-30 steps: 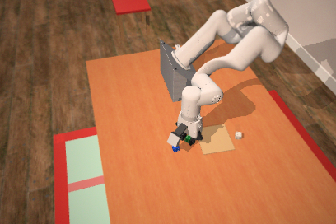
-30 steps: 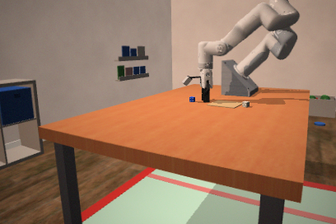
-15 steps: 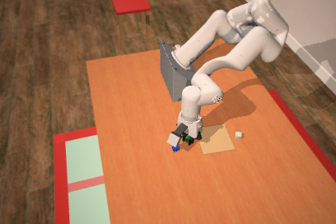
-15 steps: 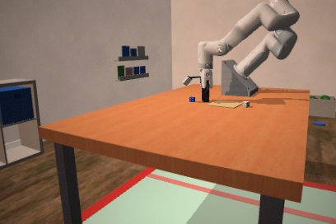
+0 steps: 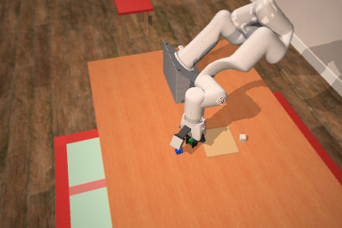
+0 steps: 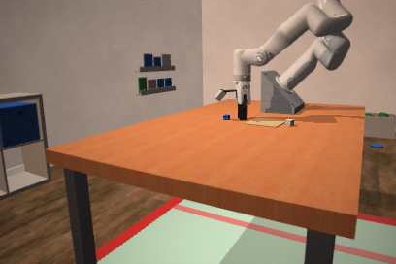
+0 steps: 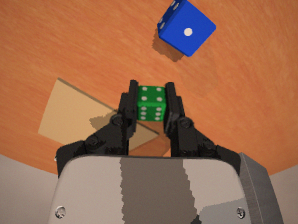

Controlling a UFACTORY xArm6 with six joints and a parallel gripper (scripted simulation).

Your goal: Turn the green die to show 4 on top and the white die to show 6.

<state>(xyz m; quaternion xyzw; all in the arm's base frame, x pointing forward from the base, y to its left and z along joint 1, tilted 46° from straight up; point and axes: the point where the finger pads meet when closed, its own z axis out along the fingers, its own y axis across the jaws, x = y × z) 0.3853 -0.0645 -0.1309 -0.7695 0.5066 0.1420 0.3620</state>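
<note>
Right now my hand is 210 mm to the right of the white die, 70 mm short of it and 10 mm above it. Round my hand: tan mat (110 mm to the left, 40 mm ahead, 20 mm below); then green die (10 mm below); then blue die (70 mm to the right, 20 mm ahead, 10 mm below).
</note>
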